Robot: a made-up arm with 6 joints. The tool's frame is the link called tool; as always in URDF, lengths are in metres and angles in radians.
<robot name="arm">
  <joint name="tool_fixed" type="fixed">
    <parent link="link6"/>
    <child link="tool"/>
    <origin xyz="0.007 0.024 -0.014" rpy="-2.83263 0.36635 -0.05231"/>
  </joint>
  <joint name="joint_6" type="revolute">
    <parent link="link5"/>
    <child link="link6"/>
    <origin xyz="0.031 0.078 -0.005" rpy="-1.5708 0 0"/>
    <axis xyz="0 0 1"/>
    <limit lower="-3.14" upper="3.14" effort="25" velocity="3"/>
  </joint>
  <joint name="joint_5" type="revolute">
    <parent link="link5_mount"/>
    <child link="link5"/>
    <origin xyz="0.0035 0.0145 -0.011" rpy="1.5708 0 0"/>
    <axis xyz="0 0 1"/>
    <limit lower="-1.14" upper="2.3" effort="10" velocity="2.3"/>
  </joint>
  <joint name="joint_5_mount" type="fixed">
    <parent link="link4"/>
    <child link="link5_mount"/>
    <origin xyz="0.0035 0.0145 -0.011" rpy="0 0 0"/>
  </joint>
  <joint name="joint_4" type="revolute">
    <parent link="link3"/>
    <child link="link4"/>
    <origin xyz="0.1 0.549 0.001" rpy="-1.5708 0 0"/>
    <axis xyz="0 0 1"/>
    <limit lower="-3.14" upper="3.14" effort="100" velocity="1.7"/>
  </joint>
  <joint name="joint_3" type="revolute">
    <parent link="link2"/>
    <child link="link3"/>
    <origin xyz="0.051 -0.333 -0.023" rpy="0 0 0"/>
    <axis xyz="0 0 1"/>
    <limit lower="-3.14" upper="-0.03" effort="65" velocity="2.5"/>
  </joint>
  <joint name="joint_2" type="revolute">
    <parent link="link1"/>
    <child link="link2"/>
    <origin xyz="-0.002 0.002 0.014" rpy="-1.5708 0 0"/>
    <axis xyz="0 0 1"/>
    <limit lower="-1.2" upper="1.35" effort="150" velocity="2.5"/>
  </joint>
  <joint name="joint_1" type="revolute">
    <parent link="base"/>
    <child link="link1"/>
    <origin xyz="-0.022 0.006 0.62" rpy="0 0 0"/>
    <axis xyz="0 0 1"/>
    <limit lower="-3.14" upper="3.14" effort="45" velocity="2.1"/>
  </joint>
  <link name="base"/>
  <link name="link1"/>
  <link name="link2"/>
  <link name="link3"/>
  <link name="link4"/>
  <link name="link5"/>
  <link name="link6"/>
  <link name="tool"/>
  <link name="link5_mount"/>
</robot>
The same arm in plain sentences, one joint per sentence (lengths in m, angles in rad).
The arm has six revolute joints in a row. What follows holds with every joint at zero, and every direction is one of the base frame's.
Joint 1 lies 0.022 m along -x and 0.006 m along +y and 0.62 m along +z from the base frame's origin and turns about +z, from -3.14 to 3.14 rad.
Joint 2 lies 0.002 m along -x and 0.002 m along +y and 0.014 m along +z from joint 1 and turns about +y, from -1.2 to 1.35 rad.
Joint 3 lies 0.051 m along +x and 0.023 m along -y and 0.333 m along +z from joint 2 and turns about +y, from -3.14 to -0.03 rad.
Joint 4 lies 0.1 m along +x and 0.001 m along +y and 0.549 m along -z from joint 3 and turns about -z, from -3.14 to 3.14 rad.
Joint 5 lies 0.007 m along +x and 0.029 m along -y and 0.022 m along +z from joint 4 and turns about +y, from -1.14 to 2.3 rad.
Joint 6 lies 0.031 m along +x and 0.005 m along -y and 0.078 m along -z from joint 5 and turns about -z, from -3.14 to 3.14 rad.
The tool frame, which is the frame that the pose is given for, lies 0.007 m along +x and 0.024 m along -y and 0.014 m along +z from joint 6; its axes are the base frame's turned by roll 0.309, pitch -0.3663 and yaw 0.0523 rad (as in URDF: about the fixed x, then y, then z).

